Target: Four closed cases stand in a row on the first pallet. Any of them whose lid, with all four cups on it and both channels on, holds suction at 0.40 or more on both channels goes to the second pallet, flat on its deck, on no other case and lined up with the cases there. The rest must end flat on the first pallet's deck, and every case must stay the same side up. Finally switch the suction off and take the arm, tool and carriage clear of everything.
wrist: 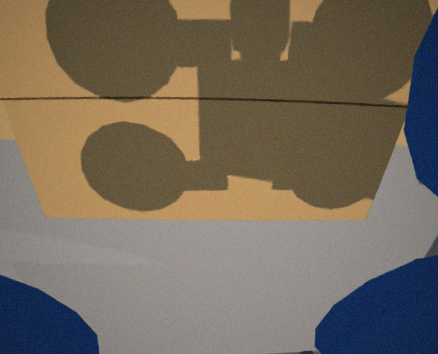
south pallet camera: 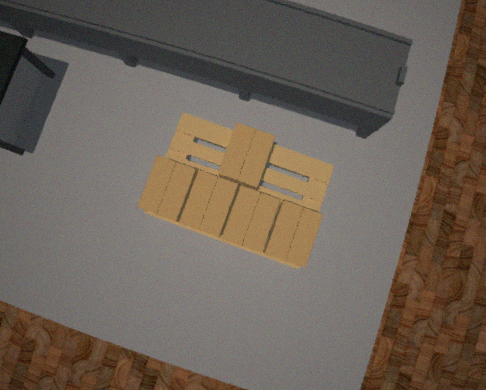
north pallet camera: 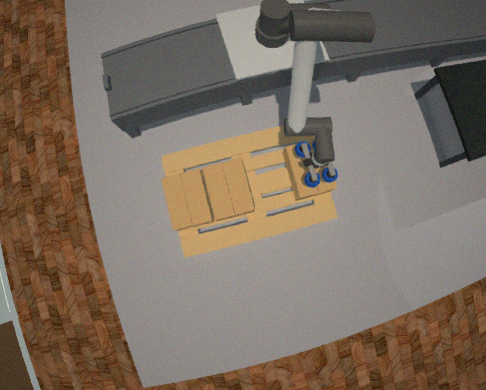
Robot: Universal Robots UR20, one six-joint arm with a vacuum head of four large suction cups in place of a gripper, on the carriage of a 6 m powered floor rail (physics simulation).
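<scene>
My suction gripper is over the right-end case on the first pallet. In the wrist view the cups' shadows lie on its lid, and a blue cup shows apart from it; the gripper is open, holding nothing. Two more closed cases lie side by side at the left, with bare slats between them and the right-end case. On the second pallet, several closed cases form a front row. One closed case lies behind them, close to the row.
The dark floor rail runs behind both pallets. The pale carriage stands on it, behind the first pallet. A black-topped stand is between the pallets. The arm's pale link reaches from the carriage over the first pallet's rear edge.
</scene>
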